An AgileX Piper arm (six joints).
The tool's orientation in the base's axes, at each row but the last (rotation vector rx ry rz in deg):
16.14 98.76 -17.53
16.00 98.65 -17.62
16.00 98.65 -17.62
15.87 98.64 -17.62
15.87 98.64 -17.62
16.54 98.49 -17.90
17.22 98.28 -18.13
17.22 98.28 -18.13
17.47 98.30 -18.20
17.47 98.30 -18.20
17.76 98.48 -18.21
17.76 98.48 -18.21
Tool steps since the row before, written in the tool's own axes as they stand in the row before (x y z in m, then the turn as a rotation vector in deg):
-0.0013 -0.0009 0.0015 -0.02 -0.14 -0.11
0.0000 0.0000 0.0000 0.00 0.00 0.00
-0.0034 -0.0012 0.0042 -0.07 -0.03 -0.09
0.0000 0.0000 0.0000 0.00 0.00 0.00
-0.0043 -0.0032 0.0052 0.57 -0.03 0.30
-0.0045 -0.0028 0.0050 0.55 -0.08 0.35
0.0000 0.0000 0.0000 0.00 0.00 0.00
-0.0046 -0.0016 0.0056 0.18 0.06 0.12
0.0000 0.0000 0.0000 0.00 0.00 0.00
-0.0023 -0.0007 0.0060 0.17 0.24 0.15
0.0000 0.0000 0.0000 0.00 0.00 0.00
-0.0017 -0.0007 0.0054 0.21 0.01 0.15
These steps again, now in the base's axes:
0.0013 -0.0014 0.0011 -0.15 -0.09 0.04
0.0000 0.0000 0.0000 0.00 0.00 0.00
0.0040 -0.0027 0.0027 -0.08 0.00 0.09
0.0000 0.0000 0.0000 0.00 0.00 0.00
0.0044 -0.0049 0.0036 0.17 -0.13 -0.61
0.0043 -0.0045 0.0038 0.20 -0.19 -0.60
0.0000 0.0000 0.0000 0.00 0.00 0.00
0.0053 -0.0037 0.0037 0.10 0.01 -0.20
0.0000 0.0000 0.0000 0.00 0.00 0.00
0.0056 -0.0030 0.0013 0.20 0.17 -0.20
0.0000 0.0000 0.0000 0.00 0.00 0.00
0.0049 -0.0027 0.0008 0.11 -0.04 -0.23

